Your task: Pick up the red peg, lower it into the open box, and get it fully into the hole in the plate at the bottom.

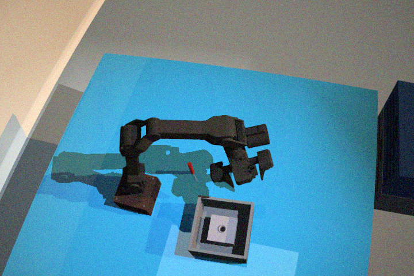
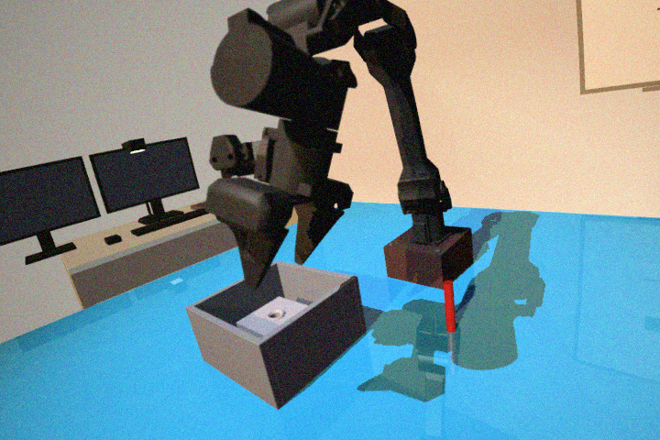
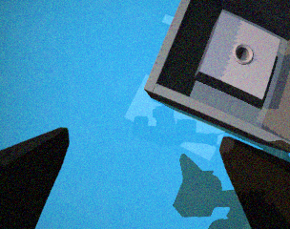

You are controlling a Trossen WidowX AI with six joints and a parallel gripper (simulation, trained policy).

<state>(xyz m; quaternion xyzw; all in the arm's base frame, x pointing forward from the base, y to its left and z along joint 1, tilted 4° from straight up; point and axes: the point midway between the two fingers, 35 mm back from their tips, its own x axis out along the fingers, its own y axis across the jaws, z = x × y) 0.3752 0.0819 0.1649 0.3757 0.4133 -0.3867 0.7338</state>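
The red peg is 230 mm behind my gripper tip, 140 mm below it and 60 mm to the left of it. Round my gripper tip: box 160 mm below, 130 mm to the right, 50 mm behind; then light grey plate 140 mm below, 130 mm to the right, 50 mm behind.
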